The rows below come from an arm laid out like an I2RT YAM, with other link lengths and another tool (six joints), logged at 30 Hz.
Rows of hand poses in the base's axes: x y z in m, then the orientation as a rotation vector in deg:
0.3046, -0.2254, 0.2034, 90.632, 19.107, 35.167
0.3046, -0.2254, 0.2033, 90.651, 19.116, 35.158
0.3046, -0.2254, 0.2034, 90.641, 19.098, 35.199
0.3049, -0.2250, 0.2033, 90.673, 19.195, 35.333
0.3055, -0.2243, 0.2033, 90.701, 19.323, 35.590
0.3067, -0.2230, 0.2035, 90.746, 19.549, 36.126
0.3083, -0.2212, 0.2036, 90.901, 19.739, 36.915
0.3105, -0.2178, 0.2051, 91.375, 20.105, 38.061
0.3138, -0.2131, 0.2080, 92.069, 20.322, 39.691
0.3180, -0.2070, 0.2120, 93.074, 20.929, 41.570
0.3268, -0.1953, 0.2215, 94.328, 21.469, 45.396
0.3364, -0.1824, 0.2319, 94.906, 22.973, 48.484
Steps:
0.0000, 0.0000, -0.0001, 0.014, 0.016, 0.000
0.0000, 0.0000, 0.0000, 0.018, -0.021, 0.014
0.0003, 0.0004, -0.0001, 0.068, -0.032, 0.161
0.0009, 0.0011, -0.0001, 0.143, -0.098, 0.404
0.0021, 0.0024, 0.0001, 0.294, -0.263, 0.884
0.0037, 0.0042, 0.0002, 0.623, -0.561, 1.500
0.0059, 0.0076, 0.0017, 1.321, -0.860, 2.453
0.0092, 0.0123, 0.0046, 2.386, -1.451, 3.612
0.0134, 0.0184, 0.0086, 3.757, -1.851, 5.172
0.0222, 0.0301, 0.0181, 5.954, -3.295, 7.894
0.0318, 0.0430, 0.0285, 7.203, -3.956, 10.752

